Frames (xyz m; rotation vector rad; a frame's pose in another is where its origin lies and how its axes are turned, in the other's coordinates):
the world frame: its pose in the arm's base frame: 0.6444 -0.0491 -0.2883 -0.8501 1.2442 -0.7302
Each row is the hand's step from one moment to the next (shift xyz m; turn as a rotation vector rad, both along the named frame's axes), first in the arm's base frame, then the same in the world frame.
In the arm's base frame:
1: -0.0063 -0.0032 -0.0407 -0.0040 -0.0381 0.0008
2: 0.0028 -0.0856 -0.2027 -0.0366 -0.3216 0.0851
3: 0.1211 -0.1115 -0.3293 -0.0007 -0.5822 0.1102
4: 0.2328 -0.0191 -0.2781 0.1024 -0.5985 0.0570
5: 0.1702 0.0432 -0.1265 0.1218 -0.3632 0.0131
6: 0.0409 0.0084 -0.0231 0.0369 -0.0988 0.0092
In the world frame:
1: 0.0217 0.0334 -0.0110 0.0313 -0.0200 -0.0095
2: 0.1736 0.1316 -0.0314 0.2246 -0.2367 -0.0743
3: 0.2796 0.2297 0.0676 0.4402 -0.3895 -0.0748
4: 0.1959 0.2343 0.1965 0.4990 -0.3501 0.0185
5: 0.0567 0.1339 0.1603 0.3243 -0.1929 0.0676
6: 0.0117 0.0249 0.0390 0.0861 -0.0573 0.0227

